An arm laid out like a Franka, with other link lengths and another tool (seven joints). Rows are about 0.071 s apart.
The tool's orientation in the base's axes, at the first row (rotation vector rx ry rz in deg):
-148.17, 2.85, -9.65
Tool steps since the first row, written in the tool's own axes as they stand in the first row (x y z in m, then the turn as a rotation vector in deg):
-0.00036, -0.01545, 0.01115, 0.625, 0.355, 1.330
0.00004, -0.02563, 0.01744, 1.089, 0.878, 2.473
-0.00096, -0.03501, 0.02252, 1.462, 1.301, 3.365
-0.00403, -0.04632, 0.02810, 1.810, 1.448, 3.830
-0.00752, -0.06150, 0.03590, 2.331, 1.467, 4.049
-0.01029, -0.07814, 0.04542, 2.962, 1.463, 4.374
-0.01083, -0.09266, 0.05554, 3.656, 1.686, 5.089
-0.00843, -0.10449, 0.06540, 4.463, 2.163, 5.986
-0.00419, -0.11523, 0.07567, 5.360, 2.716, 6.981
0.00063, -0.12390, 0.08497, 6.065, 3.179, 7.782
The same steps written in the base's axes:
0.00112, 0.01897, -0.00137, 0.792, 0.344, -1.241
0.00235, 0.03088, -0.00132, 1.400, 0.459, -2.429
0.00203, 0.04158, -0.00081, 1.885, 0.536, -3.363
-0.00027, 0.05433, 0.00006, 2.291, 0.628, -3.795
-0.00269, 0.07155, 0.00103, 2.836, 0.689, -3.932
-0.00417, 0.09086, 0.00139, 3.504, 0.817, -4.135
-0.00337, 0.10852, 0.00038, 4.285, 0.950, -4.780
0.00031, 0.12355, -0.00149, 5.201, 0.953, -5.699
0.00587, 0.13773, -0.00408, 6.219, 0.936, -6.730
0.01187, 0.14961, -0.00687, 7.021, 0.908, -7.572

